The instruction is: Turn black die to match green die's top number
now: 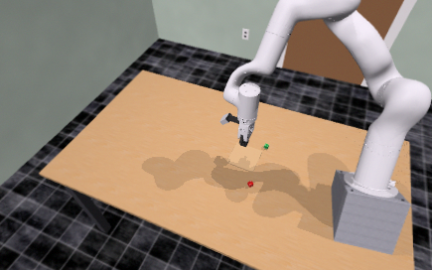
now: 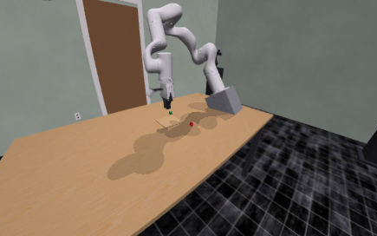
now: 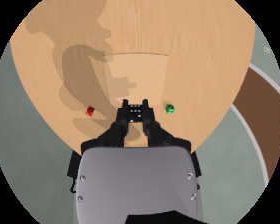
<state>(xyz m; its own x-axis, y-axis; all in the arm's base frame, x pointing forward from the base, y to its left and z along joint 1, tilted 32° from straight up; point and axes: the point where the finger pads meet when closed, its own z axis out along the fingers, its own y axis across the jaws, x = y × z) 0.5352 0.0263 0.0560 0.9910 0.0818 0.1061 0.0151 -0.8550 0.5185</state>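
The tan mat lies 120 mm below my hand and 10 mm behind it. The rest, counted from my hand: black die (10 mm below, 10 mm behind); green die (110 mm below, 100 mm to the right, 90 mm behind); red die (140 mm to the left, 110 mm below, 90 mm behind).
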